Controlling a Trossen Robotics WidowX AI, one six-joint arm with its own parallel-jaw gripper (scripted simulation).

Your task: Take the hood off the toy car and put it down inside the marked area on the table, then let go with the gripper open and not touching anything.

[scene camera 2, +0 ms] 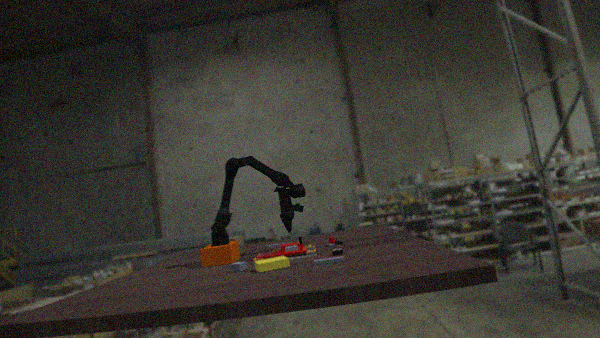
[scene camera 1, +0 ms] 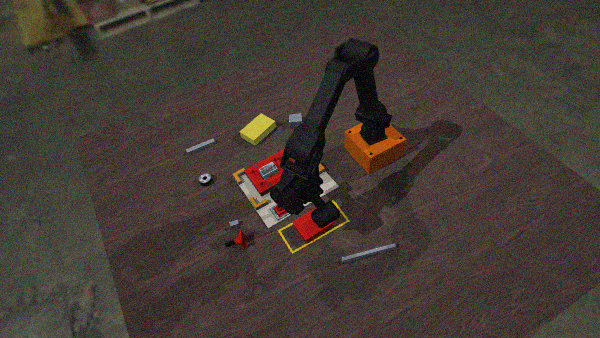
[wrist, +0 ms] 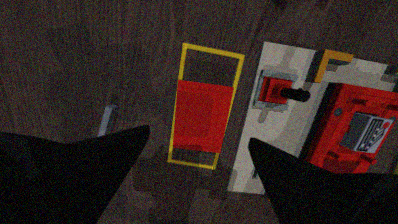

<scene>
My gripper [scene camera 1: 310, 212] is open, holding nothing. Further things: a red hood [wrist: 202, 109] and a toy car [scene camera 1: 262, 186].
My gripper is seen too in the wrist view [wrist: 200, 136].
</scene>
